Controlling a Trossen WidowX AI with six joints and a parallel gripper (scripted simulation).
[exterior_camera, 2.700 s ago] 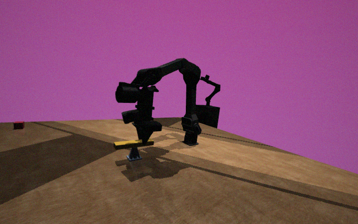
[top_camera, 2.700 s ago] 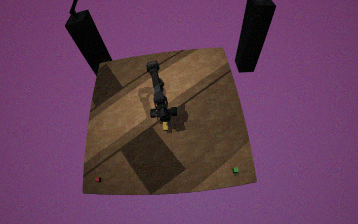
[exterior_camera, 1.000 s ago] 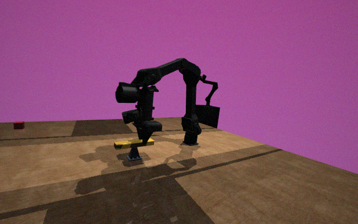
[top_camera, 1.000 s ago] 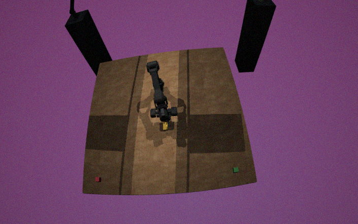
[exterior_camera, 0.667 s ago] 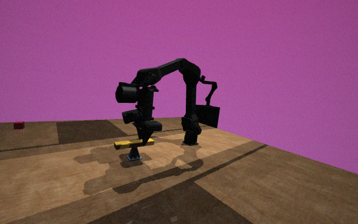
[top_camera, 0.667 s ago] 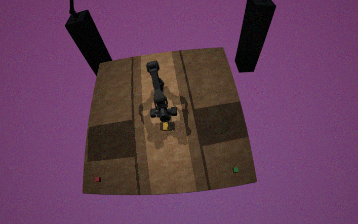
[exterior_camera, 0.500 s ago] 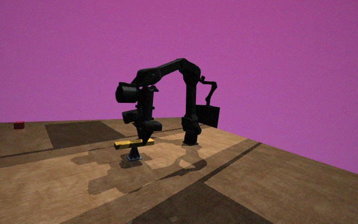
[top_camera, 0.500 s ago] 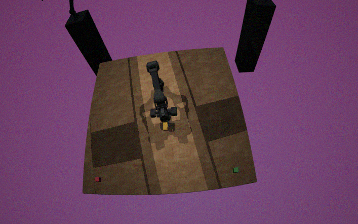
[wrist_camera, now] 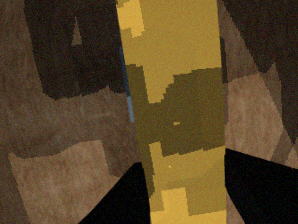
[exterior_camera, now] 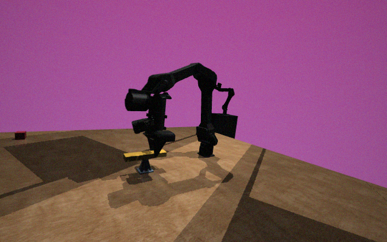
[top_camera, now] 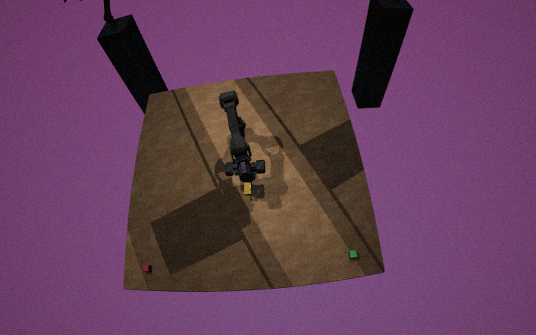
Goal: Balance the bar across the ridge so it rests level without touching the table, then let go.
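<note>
Now: the yellow bar 3 cm ahead of my gripper tip. The rest, counted from my gripper tip: green cube: 44 cm ahead, 46 cm to the left, 4 cm below; then dark blue ridge: 3 cm ahead, 3 cm below; then red cube: 44 cm ahead, 54 cm to the right, 4 cm below.
</note>
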